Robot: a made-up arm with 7 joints.
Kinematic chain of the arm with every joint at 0, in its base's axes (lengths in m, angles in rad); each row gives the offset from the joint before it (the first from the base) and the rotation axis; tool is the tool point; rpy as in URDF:
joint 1: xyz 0 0 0.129 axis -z
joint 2: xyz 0 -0.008 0.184 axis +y
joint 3: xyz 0 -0.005 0.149 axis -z
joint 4: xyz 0 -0.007 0.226 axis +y
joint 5: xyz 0 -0.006 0.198 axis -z
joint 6: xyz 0 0 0.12 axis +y
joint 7: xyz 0 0 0.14 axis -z
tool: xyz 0 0 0 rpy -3.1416 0 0
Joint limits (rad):
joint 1: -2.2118..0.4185
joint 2: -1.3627..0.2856
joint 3: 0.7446..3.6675
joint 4: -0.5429..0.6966
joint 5: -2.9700..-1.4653
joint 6: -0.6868..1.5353
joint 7: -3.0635..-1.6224
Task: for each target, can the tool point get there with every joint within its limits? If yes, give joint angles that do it. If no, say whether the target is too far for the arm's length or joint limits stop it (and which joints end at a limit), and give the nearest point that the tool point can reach.
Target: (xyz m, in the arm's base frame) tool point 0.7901 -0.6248 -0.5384
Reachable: no: too far | nearest point 0.4929 -0.5063 0.1212 | short by 0.733 m
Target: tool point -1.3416 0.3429 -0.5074
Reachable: no: too far | nearest point -0.7230 0.1848 0.1411 | short by 0.910 m
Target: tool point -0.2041 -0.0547 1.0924
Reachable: yes | joints 0.1851 -0.0376 2.5095 0.2713 -2.8341 -0.4641 -2.3530
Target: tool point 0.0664 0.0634 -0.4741
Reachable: no: joint limits stop it (at a limit: joint 1, joint 2, joint 4, joint 5, joint 6) | nearest point 0.4580 -0.5343 0.1138 | short by 0.925 m
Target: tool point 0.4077 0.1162 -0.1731
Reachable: no: joint limits stop it (at a limit: joint 1, joint 2, joint 4, joint 5, joint 6) | nearest point 0.5872 -0.4205 0.1797 | short by 0.667 m
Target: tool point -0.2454 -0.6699 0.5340
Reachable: yes | joints -1.0349 -1.2261 3.2453 0.0572 -1.6005 1.2655 -1.9981
